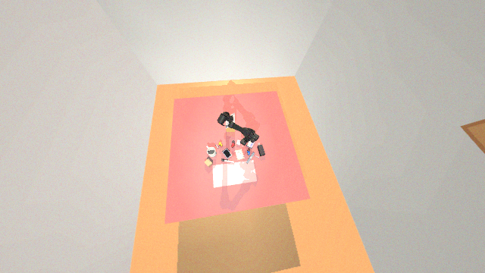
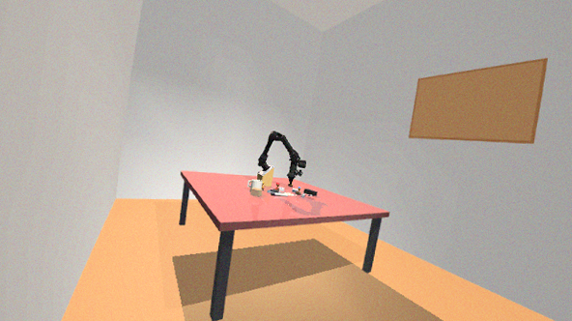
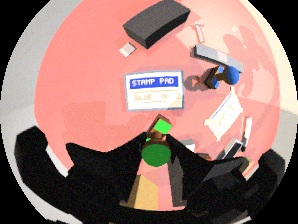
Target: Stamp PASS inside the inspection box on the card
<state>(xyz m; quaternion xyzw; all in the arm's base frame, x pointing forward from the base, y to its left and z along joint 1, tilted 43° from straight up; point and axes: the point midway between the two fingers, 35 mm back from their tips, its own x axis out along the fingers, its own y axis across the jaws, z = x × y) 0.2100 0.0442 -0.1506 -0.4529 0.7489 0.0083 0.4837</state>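
Now: gripper tip 30 mm short of the ink pad, 40 mm to the right of it and 40 mm above it. The rest, counted from my gripper tip: green-topped stamp: right at my gripper tip; then blue-knobbed stamp: 130 mm ahead, 10 mm to the right, 40 mm below; then grey block: 80 mm to the right, 40 mm below.
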